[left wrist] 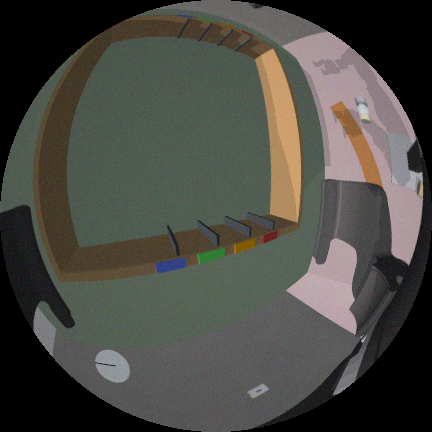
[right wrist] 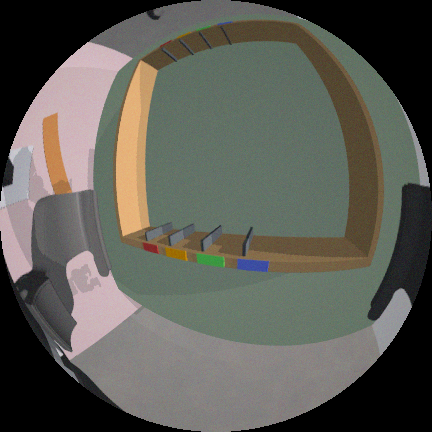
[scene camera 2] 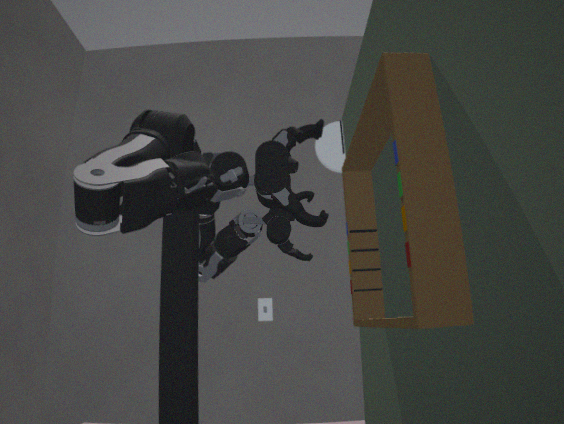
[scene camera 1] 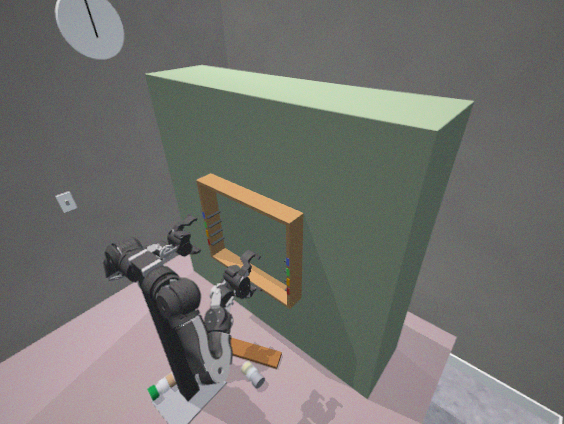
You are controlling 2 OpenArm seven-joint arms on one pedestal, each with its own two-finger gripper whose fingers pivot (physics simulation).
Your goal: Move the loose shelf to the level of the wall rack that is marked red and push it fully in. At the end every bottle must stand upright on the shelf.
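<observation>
The wooden wall rack (scene camera 1: 251, 235) hangs on the green wall and is empty. Its red mark (scene camera 1: 288, 291) is the lowest of the coloured levels, and it also shows in the left wrist view (left wrist: 270, 236) and the right wrist view (right wrist: 150, 247). The loose shelf (scene camera 1: 255, 352) lies flat on the pink floor by the pedestal. A grey-capped bottle (scene camera 1: 252, 374) lies on its side beside it. A green-capped bottle (scene camera 1: 159, 390) lies by the pedestal base. My left gripper (scene camera 1: 185, 235) and right gripper (scene camera 1: 248, 269) are open and empty in front of the rack.
The pedestal and its grey base plate (scene camera 1: 183, 404) stand on the floor just in front of the fallen shelf. The green wall block (scene camera 1: 322, 219) fills the space behind the rack. A wall clock (scene camera 1: 95, 25) hangs at the upper left.
</observation>
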